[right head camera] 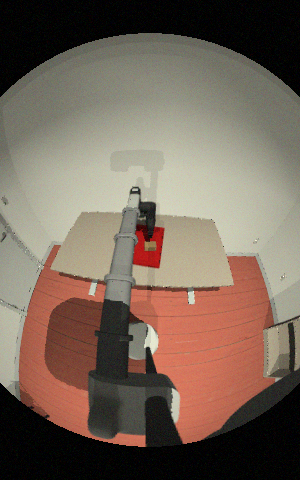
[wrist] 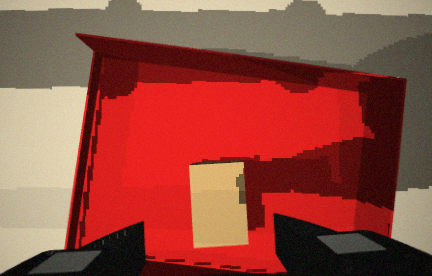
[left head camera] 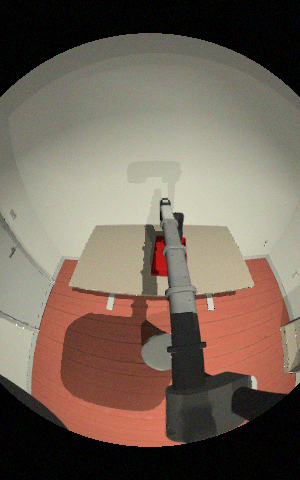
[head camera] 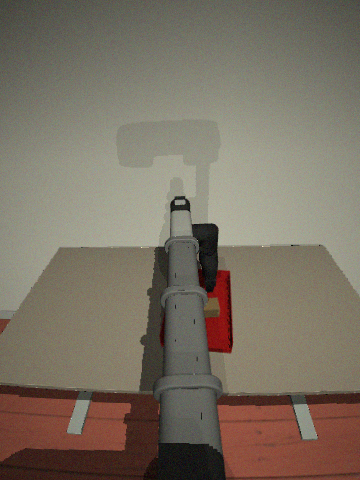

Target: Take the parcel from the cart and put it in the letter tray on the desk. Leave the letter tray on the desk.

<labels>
The same spot on a beige desk: [right head camera: 192, 255] is [head camera: 295, 321].
</labels>
